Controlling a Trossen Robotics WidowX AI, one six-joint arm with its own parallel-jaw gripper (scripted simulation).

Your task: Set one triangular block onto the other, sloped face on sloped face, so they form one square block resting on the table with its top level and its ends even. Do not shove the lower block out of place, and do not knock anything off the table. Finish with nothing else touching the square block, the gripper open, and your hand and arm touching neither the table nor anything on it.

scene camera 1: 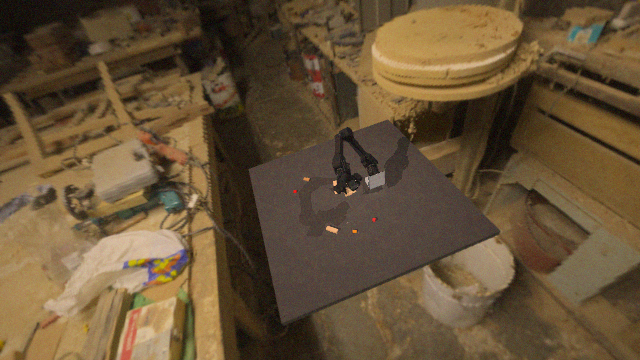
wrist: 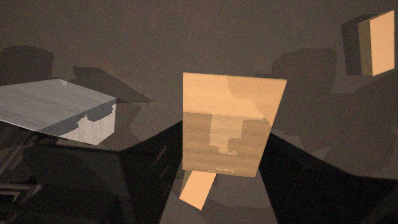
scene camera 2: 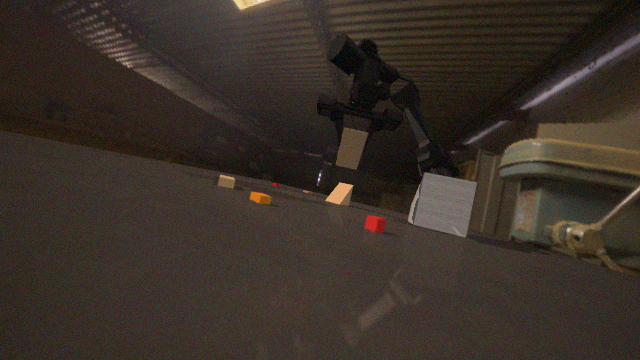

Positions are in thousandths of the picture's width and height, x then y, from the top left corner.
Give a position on a tan triangular block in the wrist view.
572, 538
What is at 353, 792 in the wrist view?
My gripper.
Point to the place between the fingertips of my gripper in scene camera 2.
At 548, 412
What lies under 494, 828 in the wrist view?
A tan triangular block.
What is my gripper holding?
A tan triangular block.
